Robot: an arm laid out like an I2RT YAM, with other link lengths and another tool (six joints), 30 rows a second.
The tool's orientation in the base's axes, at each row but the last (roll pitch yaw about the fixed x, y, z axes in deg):
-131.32, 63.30, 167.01
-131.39, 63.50, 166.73
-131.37, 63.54, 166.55
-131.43, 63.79, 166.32
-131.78, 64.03, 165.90
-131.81, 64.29, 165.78
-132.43, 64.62, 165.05
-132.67, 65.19, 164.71
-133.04, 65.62, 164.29
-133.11, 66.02, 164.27
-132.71, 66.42, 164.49
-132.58, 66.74, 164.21
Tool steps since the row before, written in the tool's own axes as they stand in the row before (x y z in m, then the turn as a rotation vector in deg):
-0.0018, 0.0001, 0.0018, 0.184, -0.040, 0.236
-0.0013, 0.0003, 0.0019, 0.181, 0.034, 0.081
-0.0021, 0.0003, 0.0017, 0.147, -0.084, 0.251
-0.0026, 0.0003, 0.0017, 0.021, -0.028, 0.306
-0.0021, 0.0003, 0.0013, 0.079, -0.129, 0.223
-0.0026, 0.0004, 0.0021, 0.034, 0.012, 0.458
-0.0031, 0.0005, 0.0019, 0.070, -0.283, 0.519
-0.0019, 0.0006, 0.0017, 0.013, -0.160, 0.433
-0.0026, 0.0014, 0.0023, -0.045, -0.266, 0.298
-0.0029, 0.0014, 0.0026, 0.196, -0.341, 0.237
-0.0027, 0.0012, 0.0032, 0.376, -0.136, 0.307
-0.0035, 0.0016, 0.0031, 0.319, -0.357, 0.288
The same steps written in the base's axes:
0.0016, -0.0017, 0.0010, -0.017, -0.205, -0.221
0.0016, -0.0016, 0.0005, -0.019, -0.035, -0.197
0.0018, -0.0015, 0.0013, -0.031, -0.243, -0.177
0.0020, -0.0016, 0.0017, 0.091, -0.277, -0.099
0.0017, -0.0012, 0.0014, -0.049, -0.248, -0.094
0.0023, -0.0019, 0.0016, 0.178, -0.389, -0.167
0.0025, -0.0018, 0.0021, -0.054, -0.580, -0.124
0.0019, -0.0014, 0.0011, 0.036, -0.452, -0.086
0.0031, -0.0016, 0.0013, -0.082, -0.392, 0.037
0.0033, -0.0019, 0.0015, -0.263, -0.348, -0.144
0.0033, -0.0025, 0.0013, -0.134, -0.293, -0.388
0.0039, -0.0023, 0.0019, -0.305, -0.385, -0.266

